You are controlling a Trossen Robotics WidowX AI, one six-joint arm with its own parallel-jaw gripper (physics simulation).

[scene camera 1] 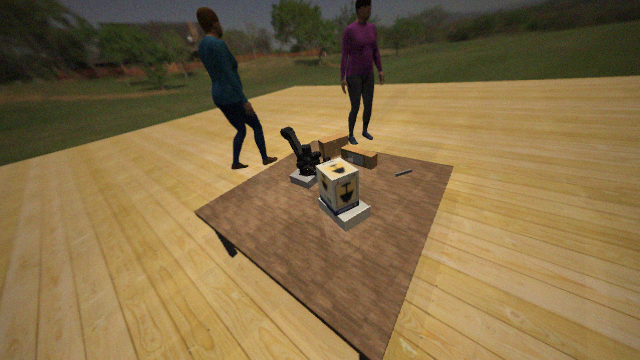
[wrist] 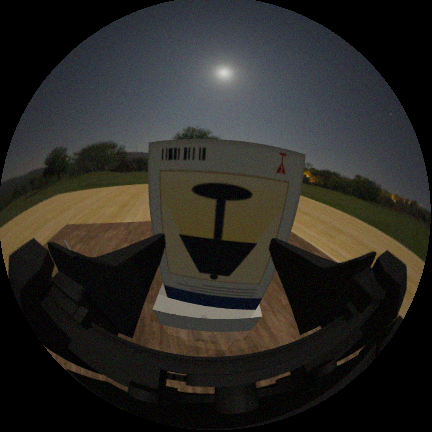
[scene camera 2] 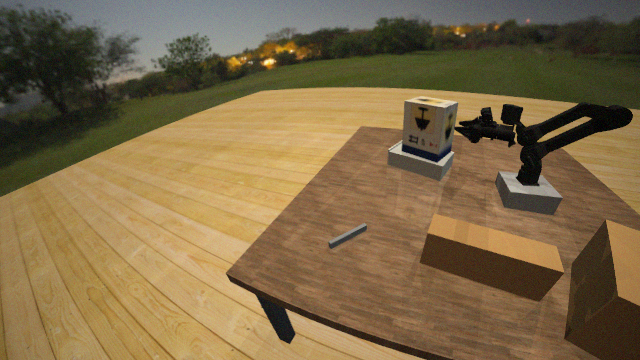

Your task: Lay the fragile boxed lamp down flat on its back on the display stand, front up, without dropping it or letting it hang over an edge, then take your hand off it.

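Frame: origin at the arm's base, x up, y right, z ahead, level; metres.
Seen in the pictures: gripper, between the fingertips: [wrist: 218,242] [scene camera 2: 456,125]; arm's base, origin of its link: [scene camera 2: 527,181].
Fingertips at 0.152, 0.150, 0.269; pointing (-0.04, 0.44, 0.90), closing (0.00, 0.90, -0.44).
Offsets run from my fingertips to a thing's top centre, as dx, dy, dz. Level surfaces: height alone.
The boxed lamp [scene camera 1: 338,187] [scene camera 2: 427,127] [wrist: 220,215] is a white and yellow carton with lamp pictures and a dark blue band at its bottom. It stands upright on the low, light grey display stand [scene camera 1: 356,217] [scene camera 2: 416,164] [wrist: 207,322]. Some of the stand's top shows beside the box. My gripper [scene camera 2: 459,128] [wrist: 218,242] is open and empty. It is level, facing the printed side with the barcode, with its fingertips close to that side. In the wrist view the fingers appear left and right of the box. In scene camera 1 the box mostly hides the gripper.
Two brown cardboard boxes @(-0.108, -0.520, +0.014) [scene camera 1: 358,157] [scene camera 2: 492,257] @(-0.058, -0.611, -0.245) [scene camera 1: 333,145] [scene camera 2: 595,285] lie on the brown table @(dx -0.218) [scene camera 1: 280,225] [scene camera 2: 390,220]. A small grey bar @(-0.196, -0.449, +0.373) [scene camera 1: 403,173] [scene camera 2: 347,236] lies near one edge. My arm's grey base block [scene camera 1: 303,179] [scene camera 2: 529,194] stands behind the gripper. Two people stand beyond the table.
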